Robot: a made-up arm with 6 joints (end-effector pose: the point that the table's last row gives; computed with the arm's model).
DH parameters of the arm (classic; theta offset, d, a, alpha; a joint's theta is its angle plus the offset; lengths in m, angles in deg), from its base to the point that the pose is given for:
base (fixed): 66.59 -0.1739 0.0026 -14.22
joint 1: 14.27 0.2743 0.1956 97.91
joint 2: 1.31 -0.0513 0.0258 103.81
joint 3: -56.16 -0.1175 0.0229 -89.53
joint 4: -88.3 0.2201 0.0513 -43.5
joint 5: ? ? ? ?
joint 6: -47.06 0 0.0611 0
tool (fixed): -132.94 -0.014 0 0
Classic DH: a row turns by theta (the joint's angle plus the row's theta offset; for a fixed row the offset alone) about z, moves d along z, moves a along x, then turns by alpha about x.
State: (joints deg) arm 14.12 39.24 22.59 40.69 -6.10 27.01
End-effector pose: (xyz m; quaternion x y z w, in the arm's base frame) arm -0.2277 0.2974 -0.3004 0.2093 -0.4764 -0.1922 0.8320
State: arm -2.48 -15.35 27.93 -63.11 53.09 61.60
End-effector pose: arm -0.2117 -0.0384 0.4468 -0.7538 -0.1242 0.3922 0.5124
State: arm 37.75 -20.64 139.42 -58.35 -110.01 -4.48
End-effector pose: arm -0.3913 0.4265 0.5388 0.5085 0.3471 -0.7582 0.2147
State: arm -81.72 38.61 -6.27 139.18 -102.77 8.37
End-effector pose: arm 0.3535 0.4682 0.2164 0.0594 -0.2149 -0.9672 0.1215
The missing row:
joint 5: -9.74 -0.551 0.1737 -90
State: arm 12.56 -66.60 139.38 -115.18 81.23 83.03
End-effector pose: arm -0.0737 0.7245 -0.1516 -0.6122 0.6052 -0.5078 0.0321
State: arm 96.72 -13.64 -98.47 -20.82 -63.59 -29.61
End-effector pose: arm -0.6803 0.2418 -0.0630 0.9010 0.3608 0.1469 0.1908
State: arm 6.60 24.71 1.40 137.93 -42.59 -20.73
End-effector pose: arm -0.5076 0.4912 0.1691 0.2981 0.1225 -0.6967 0.6409
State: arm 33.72 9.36 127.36 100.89 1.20 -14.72
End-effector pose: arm -0.0599 0.5087 -0.1941 0.1052 -0.3215 -0.9203 0.1964
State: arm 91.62 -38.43 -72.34 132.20 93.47 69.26
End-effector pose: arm 0.0008 0.0526 0.3653 -0.1379 0.9619 0.0993 0.2144
